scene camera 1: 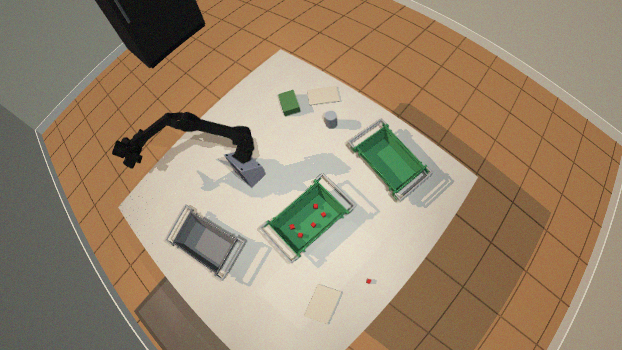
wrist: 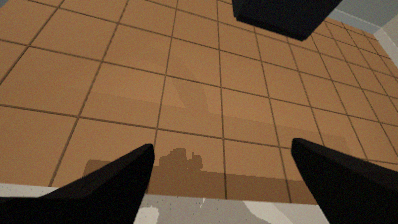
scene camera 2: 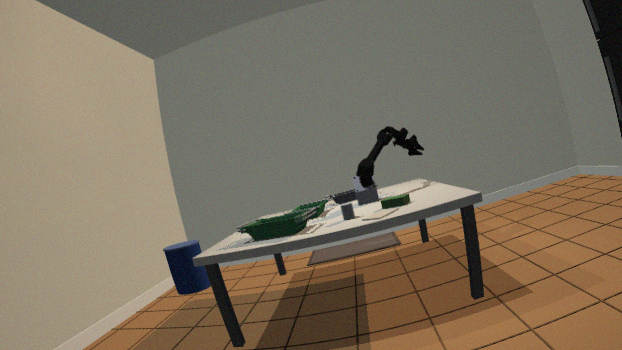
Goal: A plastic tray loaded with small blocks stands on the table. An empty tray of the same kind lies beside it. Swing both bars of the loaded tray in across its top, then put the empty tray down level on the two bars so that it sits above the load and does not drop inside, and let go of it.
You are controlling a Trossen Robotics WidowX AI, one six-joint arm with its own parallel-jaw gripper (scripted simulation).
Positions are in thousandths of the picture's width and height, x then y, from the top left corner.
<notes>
The gripper (wrist: 557,663) is open, holding nothing. Further things: a grey tray (scene camera 1: 329,693).
The wrist view misses the grey tray: it is out of frame.
</notes>
